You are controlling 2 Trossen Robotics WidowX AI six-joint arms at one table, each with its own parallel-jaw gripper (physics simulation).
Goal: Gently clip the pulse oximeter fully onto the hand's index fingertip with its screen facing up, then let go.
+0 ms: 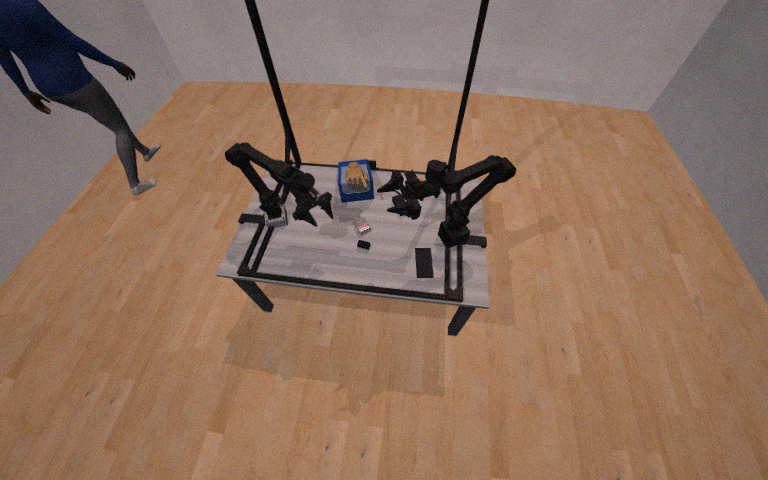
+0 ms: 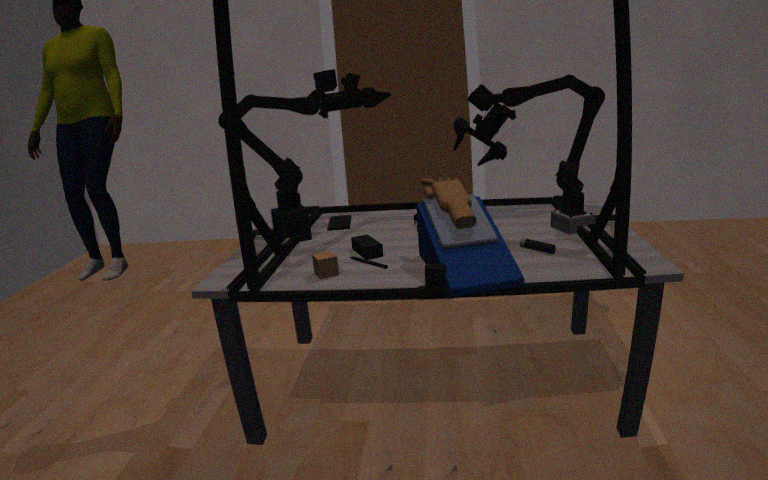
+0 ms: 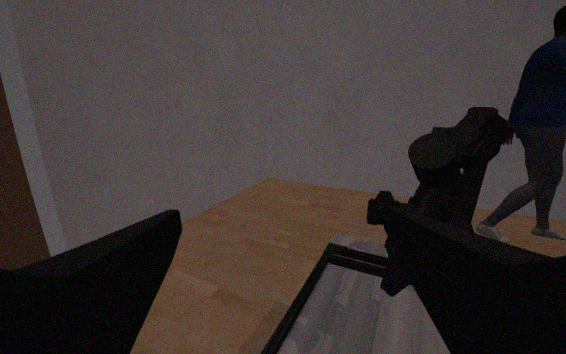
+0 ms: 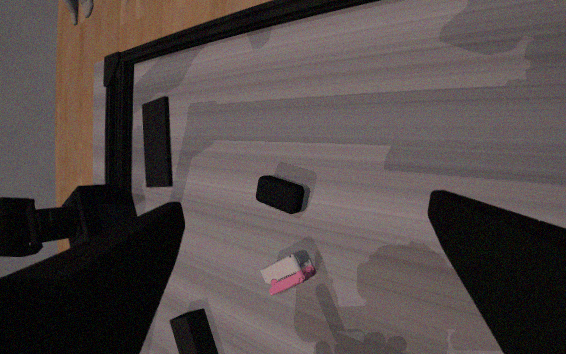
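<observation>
The pulse oximeter, a small white and pink clip, lies flat on the grey table in front of the hand. The tan model hand rests on a grey pad on a blue stand, with nothing on its fingers. My right gripper is open and empty, hanging above the table to one side of the oximeter. My left gripper is open and empty, held high and level.
A black box lies just in front of the oximeter. A flat black pad, a tan cube, a thin black pen and a black cylinder also lie on the table. A black frame rims the table.
</observation>
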